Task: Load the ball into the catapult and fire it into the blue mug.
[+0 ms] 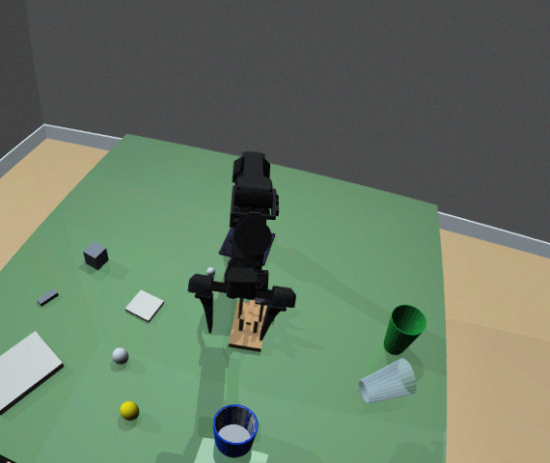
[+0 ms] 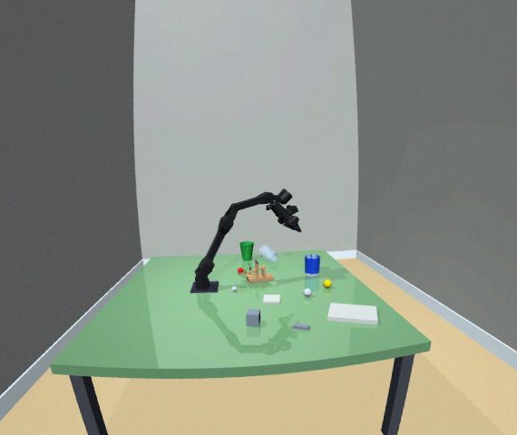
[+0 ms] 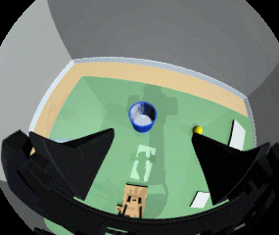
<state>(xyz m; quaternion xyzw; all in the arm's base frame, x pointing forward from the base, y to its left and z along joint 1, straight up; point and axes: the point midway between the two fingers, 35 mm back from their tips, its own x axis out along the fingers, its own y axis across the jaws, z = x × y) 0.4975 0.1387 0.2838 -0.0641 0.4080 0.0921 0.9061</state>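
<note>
The red ball is 320 mm behind my gripper tip, 40 mm to the right of it and 200 mm below it. From my gripper tip the other things lie so: blue mug: 100 mm ahead, 40 mm to the left, 240 mm below; then yellow ball: 120 mm ahead, 200 mm to the right, 240 mm below; then wooden catapult: 250 mm behind, 10 mm to the right, 210 mm below.
</note>
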